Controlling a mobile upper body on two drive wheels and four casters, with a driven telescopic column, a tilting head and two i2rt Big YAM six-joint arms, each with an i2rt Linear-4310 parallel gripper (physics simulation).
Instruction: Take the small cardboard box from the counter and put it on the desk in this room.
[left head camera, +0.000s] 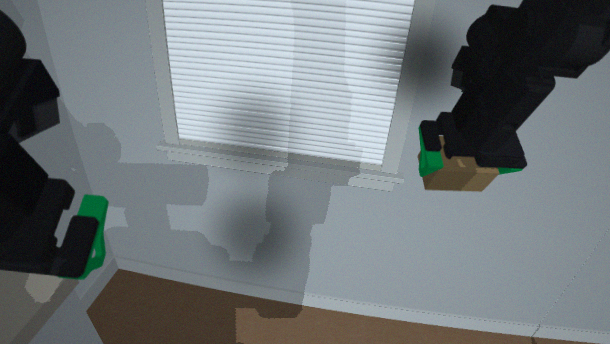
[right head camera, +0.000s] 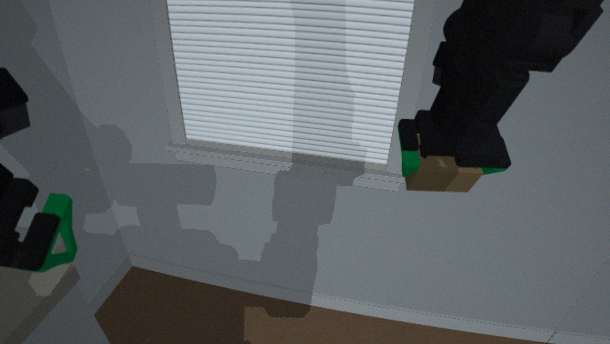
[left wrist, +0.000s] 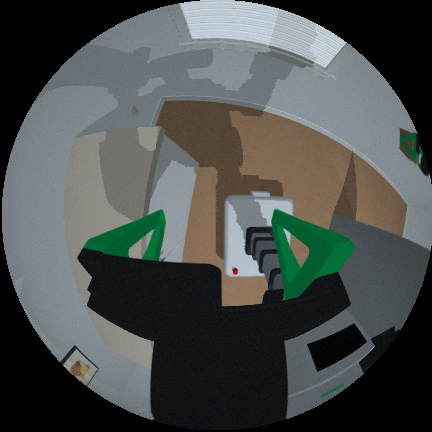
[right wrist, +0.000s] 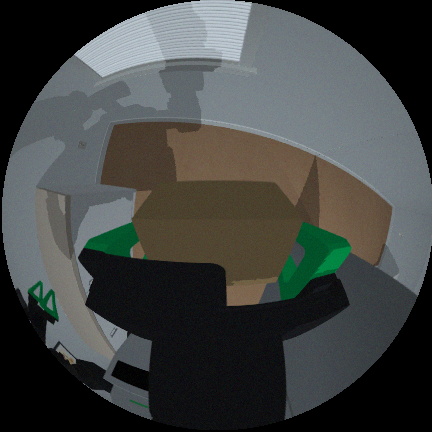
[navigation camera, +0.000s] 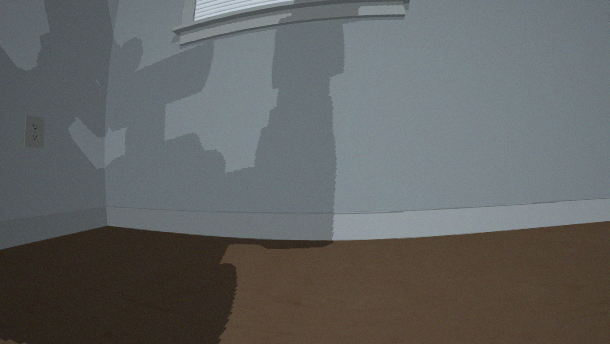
In view: my left gripper (left head camera: 53, 254), my right gripper (right head camera: 434, 173), a small brown cardboard box (right head camera: 436, 173), a counter (left wrist: 113, 177) and a window with blinds (left head camera: 328, 98).
The small brown cardboard box is seen too in the left head camera view (left head camera: 459, 173) and in the right wrist view (right wrist: 248, 227). My left gripper shows as well in the right head camera view (right head camera: 30, 249). My right gripper shows as well in the left head camera view (left head camera: 449, 173). The navigation camera view misses the small brown cardboard box: it is out of frame.
